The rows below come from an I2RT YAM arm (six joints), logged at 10 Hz.
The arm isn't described. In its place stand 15 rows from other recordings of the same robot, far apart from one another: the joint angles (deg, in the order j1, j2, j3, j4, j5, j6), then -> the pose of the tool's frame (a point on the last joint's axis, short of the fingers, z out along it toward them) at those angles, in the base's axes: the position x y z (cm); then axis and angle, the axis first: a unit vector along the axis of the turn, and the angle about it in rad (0 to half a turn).
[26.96 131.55 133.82 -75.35 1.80 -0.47] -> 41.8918, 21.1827, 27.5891, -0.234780, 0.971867, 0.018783, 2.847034
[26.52 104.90 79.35 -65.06 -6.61 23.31] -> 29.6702, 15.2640, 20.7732, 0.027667, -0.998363, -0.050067, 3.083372
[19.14 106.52 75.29 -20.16 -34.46 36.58] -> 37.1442, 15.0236, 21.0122, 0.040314, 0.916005, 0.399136, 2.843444
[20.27 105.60 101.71 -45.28 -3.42 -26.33] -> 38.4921, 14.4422, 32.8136, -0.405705, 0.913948, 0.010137, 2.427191
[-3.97 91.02 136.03 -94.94 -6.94 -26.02] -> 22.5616, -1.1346, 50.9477, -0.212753, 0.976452, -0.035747, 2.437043
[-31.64 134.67 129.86 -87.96 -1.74 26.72] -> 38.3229, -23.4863, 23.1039, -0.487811, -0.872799, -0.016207, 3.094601
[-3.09 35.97 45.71 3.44 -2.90 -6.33] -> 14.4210, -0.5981, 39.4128, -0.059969, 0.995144, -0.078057, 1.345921
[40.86 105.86 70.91 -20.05 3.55 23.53] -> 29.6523, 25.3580, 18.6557, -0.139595, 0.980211, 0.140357, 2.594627
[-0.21 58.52 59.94 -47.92 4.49 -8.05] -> 20.0933, -0.3523, 32.5278, -0.052632, 0.996319, -0.067670, 2.390693
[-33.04 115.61 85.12 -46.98 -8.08 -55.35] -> 33.7522, -21.3556, 17.2314, -0.200998, 0.979250, -0.025882, 2.887175
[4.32 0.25 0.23 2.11 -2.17 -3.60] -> 11.0107, 0.9670, 17.8564, -0.088610, 0.995741, 0.025442, 1.534970
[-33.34 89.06 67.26 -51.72 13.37 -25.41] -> 24.2968, -16.9697, 23.8018, 0.084806, 0.981682, -0.170610, 3.006428
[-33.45 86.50 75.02 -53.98 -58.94 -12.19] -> 26.2352, -13.6768, 30.3024, 0.057993, 0.915752, 0.397537, 2.411517
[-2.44 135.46 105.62 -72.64 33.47 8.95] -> 42.6909, -3.7842, 12.7565, -0.063569, -0.954054, 0.292815, 2.966029
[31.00 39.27 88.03 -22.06 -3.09 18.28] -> 2.4619, 1.7032, 55.3609, -0.126243, 0.809365, 0.573577, 1.391487
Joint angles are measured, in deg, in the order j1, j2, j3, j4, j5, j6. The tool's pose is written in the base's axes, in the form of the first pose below.
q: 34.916, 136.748, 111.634, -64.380, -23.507, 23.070
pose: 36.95 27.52 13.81 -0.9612 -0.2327 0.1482 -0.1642 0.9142 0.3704
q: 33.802, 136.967, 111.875, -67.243, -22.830, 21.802
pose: 37.12 26.51 13.74 -0.9564 -0.2284 0.1818 -0.1555 0.9257 0.3448
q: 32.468, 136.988, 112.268, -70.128, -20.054, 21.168
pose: 37.45 25.27 13.86 -0.9572 -0.2070 0.2022 -0.1439 0.9467 0.2881
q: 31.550, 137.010, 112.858, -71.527, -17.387, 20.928
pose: 37.84 24.48 14.06 -0.9614 -0.1903 0.1986 -0.1400 0.9600 0.2424
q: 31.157, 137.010, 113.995, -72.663, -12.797, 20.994
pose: 38.21 24.02 14.48 -0.9691 -0.1776 0.1713 -0.1484 0.9741 0.1703
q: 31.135, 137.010, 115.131, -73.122, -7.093, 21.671
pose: 38.57 23.81 14.90 -0.9785 -0.1630 0.1264 -0.1534 0.9847 0.0821
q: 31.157, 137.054, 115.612, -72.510, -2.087, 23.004
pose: 38.93 23.69 15.03 -0.9870 -0.1404 0.0776 -0.1403 0.9901 0.0065
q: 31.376, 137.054, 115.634, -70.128, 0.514, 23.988
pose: 39.31 23.94 15.02 -0.9915 -0.1285 0.0210 -0.1289 0.9915 -0.0192
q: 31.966, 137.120, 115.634, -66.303, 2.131, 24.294
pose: 39.74 24.64 14.97 -0.9898 -0.1331 -0.0505 -0.1323 0.9910 -0.0180
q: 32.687, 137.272, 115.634, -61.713, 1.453, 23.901
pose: 40.15 25.66 14.92 -0.9820 -0.1489 -0.1161 -0.1526 0.9880 0.0239
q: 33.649, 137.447, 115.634, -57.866, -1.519, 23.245
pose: 40.23 26.89 14.89 -0.9727 -0.1735 -0.1543 -0.1894 0.9773 0.0947
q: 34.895, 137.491, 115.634, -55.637, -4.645, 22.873
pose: 39.86 28.16 14.95 -0.9650 -0.2007 -0.1688 -0.2274 0.9611 0.1570
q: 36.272, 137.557, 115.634, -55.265, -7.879, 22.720
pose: 39.11 29.31 14.93 -0.9610 -0.2306 -0.1529 -0.2595 0.9429 0.2089
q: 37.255, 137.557, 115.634, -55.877, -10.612, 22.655
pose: 38.41 30.04 14.93 -0.9591 -0.2538 -0.1257 -0.2780 0.9281 0.2475
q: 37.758, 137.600, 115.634, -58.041, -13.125, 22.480
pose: 37.73 30.24 14.85 -0.9594 -0.2720 -0.0748 -0.2821 0.9197 0.2730
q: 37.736, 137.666, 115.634, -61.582, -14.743, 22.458
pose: 37.16 29.90 14.73 -0.9610 -0.2766 -0.0062 -0.2674 0.9231 0.2762
